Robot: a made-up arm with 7 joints.
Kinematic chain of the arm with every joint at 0, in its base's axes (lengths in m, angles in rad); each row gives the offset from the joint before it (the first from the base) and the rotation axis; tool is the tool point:
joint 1: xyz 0 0 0.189 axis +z
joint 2: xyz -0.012 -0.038 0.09 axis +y
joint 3: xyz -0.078 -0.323 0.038 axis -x
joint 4: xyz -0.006 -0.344 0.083 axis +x
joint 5: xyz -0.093 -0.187 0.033 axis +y
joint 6: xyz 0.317 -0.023 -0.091 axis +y
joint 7: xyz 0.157 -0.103 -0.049 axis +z
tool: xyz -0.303 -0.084 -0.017
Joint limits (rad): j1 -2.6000..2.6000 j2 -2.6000..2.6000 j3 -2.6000..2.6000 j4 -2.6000..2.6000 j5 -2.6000..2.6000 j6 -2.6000..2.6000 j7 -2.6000..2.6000
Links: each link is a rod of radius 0.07 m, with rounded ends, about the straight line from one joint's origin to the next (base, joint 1, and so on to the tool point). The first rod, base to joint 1, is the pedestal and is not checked.
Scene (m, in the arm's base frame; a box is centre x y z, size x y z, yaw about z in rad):
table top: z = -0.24
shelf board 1: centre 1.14 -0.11 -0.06 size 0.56 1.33 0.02 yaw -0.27
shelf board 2: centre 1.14 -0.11 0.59 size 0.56 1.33 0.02 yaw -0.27
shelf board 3: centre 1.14 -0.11 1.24 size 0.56 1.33 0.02 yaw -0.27
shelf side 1: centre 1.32 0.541 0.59 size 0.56 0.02 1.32 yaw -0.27
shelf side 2: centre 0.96 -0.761 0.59 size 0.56 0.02 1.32 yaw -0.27
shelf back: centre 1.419 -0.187 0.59 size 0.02 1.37 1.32 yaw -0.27
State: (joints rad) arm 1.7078 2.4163 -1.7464 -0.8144 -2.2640 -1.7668 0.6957
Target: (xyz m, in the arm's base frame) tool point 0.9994 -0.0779 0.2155
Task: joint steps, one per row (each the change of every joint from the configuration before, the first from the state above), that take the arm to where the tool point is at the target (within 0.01 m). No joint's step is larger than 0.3 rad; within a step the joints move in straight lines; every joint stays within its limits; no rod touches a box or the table.
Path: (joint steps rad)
1: 0.2230 -0.0979 -0.0912 -0.2343 0.1058 0.0453 0.0660
2: 0.2231 -0.0979 -0.0912 -0.2344 0.1057 0.0452 0.0661
3: 0.2231 -0.0979 -0.0911 -0.2343 0.1058 0.0453 0.0660
4: 0.2230 -0.0979 -0.0912 -0.2344 0.1058 0.0452 0.0661
5: -0.2564 0.1119 0.1326 0.0706 -0.0126 -0.0213 -0.1348
6: -0.2564 0.1118 0.1327 0.0706 -0.0125 -0.0213 -0.1348
7: -0.2564 0.1119 0.1326 0.0706 -0.0125 -0.0213 -0.1347
8: -0.2564 0.1118 0.1327 0.0706 -0.0126 -0.0213 -0.1348
9: -0.2564 0.1119 0.1326 0.0707 -0.0125 -0.0213 -0.1348

